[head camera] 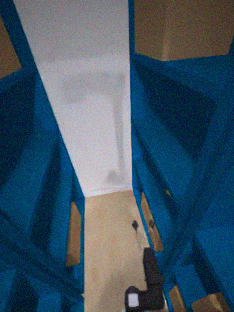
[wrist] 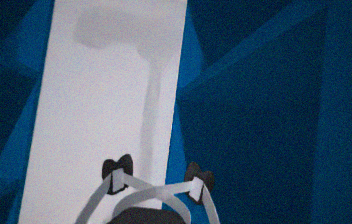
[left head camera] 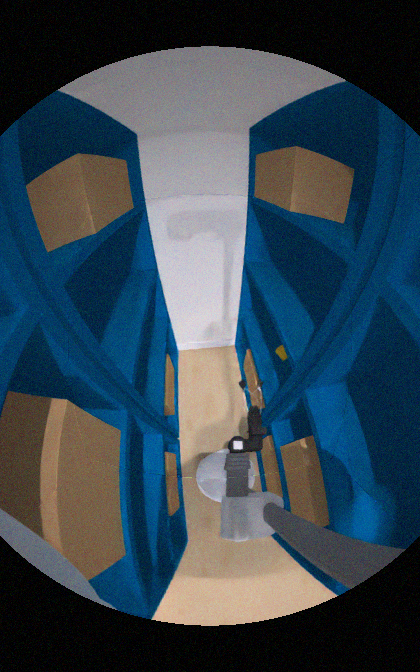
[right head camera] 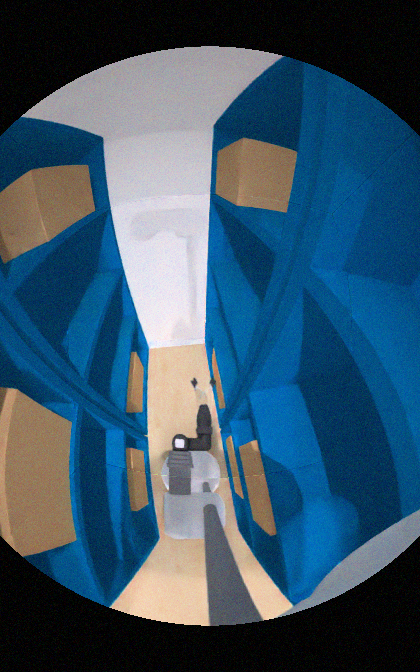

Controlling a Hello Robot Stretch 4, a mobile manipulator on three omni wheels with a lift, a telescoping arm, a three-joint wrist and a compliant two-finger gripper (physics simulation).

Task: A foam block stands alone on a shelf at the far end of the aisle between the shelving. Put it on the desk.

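Places are measured from the robot's base along level axes (x ahead, y left, z up), in millimetres.
Where they show: gripper, fingertip midpoint: (head camera: 142, 219) (wrist: 159, 171).
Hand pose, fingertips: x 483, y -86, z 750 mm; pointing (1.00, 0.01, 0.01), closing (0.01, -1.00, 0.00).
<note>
After its pixels a point has its place.
A small yellow block (head camera: 169, 193) {z 524, x 791, y -354 mm} (left head camera: 282, 353), which looks like the foam block, sits on a shelf in the right-hand shelving toward the far end; only part of it shows. It does not show in the right head camera view or the wrist view. My gripper (head camera: 143, 224) {z 750, x 483, y -86 mm} (left head camera: 251, 384) (right head camera: 203, 382) (wrist: 159, 171) {z 750, x 483, y -86 mm} is open and empty, its fingertips apart. It points down the aisle beside the right shelving, and in the left head camera view it appears below and left of the block. The desk does not show in these views.
Blue shelving lines both sides of the narrow aisle, close to my arm. Cardboard boxes (left head camera: 105, 192) (left head camera: 322, 187) (right head camera: 265, 175) stand on its shelves, and a large box (left head camera: 87, 490) is at the near left. A white wall (head camera: 95, 130) {z 872, x 1259, y 207 mm} (wrist: 100, 100) {z 879, x 1255, y 241 mm} closes the far end.
</note>
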